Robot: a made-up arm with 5 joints.
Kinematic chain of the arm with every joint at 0, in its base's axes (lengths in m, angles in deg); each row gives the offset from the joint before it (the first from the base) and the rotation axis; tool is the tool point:
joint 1: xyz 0 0 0.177 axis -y
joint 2: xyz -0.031 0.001 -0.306 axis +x
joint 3: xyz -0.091 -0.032 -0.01 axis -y
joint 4: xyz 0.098 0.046 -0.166 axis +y
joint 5: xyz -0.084 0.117 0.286 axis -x
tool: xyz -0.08 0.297 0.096
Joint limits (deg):
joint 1: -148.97..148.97
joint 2: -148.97..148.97
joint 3: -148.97..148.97
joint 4: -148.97..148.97
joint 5: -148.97..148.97
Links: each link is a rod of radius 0.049 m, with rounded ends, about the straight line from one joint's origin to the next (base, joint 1, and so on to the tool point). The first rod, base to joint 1, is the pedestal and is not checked.
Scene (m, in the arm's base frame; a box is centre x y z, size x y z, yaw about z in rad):
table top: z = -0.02
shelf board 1: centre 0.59 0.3 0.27 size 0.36 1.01 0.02 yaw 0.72
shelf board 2: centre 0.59 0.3 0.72 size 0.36 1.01 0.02 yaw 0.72
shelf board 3: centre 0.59 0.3 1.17 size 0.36 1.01 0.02 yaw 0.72
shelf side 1: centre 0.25 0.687 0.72 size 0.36 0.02 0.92 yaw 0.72
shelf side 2: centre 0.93 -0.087 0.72 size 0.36 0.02 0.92 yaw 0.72
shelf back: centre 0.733 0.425 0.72 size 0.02 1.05 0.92 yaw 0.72
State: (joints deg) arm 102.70 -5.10 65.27 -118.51 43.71
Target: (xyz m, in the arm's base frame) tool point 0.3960 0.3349 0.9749
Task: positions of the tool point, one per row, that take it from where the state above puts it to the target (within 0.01 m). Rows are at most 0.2 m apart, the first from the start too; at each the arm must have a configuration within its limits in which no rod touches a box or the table.
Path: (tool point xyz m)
1: 0.2937 0.4014 0.5981
2: 0.1677 0.4041 0.6404
3: 0.0411 0.4082 0.6442
4: -0.0743 0.4135 0.6129
5: -0.0157 0.4159 0.7447
6: 0.0874 0.4023 0.8597
7: 0.2288 0.3744 0.9410
8: 0.3960 0.3349 0.9749

